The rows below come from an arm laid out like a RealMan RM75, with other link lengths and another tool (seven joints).
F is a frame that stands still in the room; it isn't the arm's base.
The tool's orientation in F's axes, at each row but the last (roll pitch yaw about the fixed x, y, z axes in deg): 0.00 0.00 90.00; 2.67 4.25 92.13; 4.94 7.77 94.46; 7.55 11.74 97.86; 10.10 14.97 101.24
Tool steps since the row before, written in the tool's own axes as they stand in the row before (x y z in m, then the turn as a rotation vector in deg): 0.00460 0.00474 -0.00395 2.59 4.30 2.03; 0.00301 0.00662 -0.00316 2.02 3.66 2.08; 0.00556 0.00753 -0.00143 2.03 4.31 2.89; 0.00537 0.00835 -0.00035 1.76 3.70 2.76; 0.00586 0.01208 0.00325 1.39 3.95 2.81
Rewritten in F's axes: -0.00474 0.00460 -0.00395 -4.30 2.59 2.03; -0.00686 0.00254 -0.00306 -3.64 2.05 2.09; -0.00802 0.00479 -0.00152 -4.22 2.13 2.95; -0.00899 0.00422 -0.00036 -3.60 1.90 2.80; -0.01248 0.00469 0.00362 -3.77 1.53 2.98
